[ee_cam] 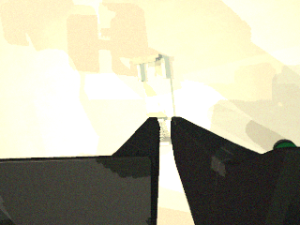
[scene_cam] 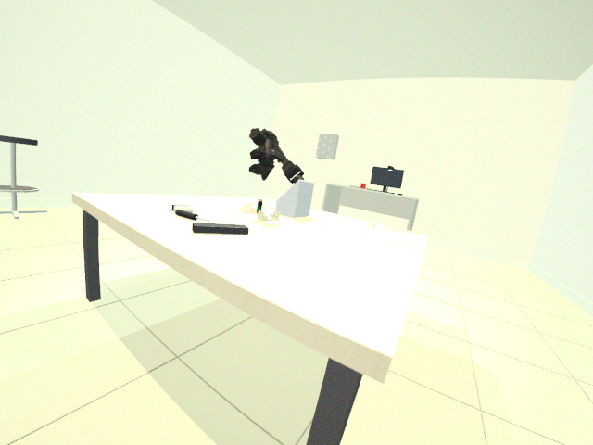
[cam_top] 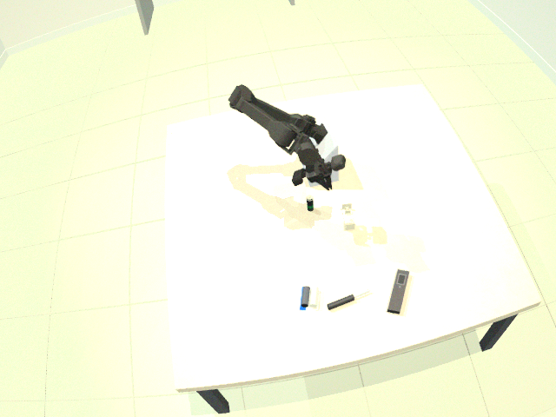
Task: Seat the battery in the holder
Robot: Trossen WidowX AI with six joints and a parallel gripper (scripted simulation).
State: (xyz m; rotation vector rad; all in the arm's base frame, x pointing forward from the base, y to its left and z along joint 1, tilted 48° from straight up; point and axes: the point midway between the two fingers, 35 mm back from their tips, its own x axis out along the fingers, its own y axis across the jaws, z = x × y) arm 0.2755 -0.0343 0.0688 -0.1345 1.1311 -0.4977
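The battery lies 7 cm behind my gripper tip, 5 cm to the right of it and 13 cm below it. From my gripper tip the other things lie so: dark remote 37 cm ahead, 12 cm to the left, 15 cm below.
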